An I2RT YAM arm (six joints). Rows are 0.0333 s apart.
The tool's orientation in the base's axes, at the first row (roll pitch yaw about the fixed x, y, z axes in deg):
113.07, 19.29, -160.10
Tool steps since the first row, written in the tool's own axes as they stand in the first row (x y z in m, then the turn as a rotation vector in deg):
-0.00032, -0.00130, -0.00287, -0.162, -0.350, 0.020
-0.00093, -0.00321, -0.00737, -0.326, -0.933, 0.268
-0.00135, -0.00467, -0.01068, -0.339, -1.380, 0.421
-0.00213, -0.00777, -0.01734, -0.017, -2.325, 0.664
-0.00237, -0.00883, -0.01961, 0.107, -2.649, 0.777
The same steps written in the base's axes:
0.00138, -0.00285, 0.00004, 0.287, -0.023, -0.258
0.00358, -0.00725, 0.00025, 0.629, 0.101, -0.802
0.00520, -0.01051, 0.00034, 0.799, 0.126, -1.242
0.00847, -0.01714, 0.00037, 0.863, -0.007, -2.259
0.00956, -0.01941, 0.00037, 0.867, -0.030, -2.623

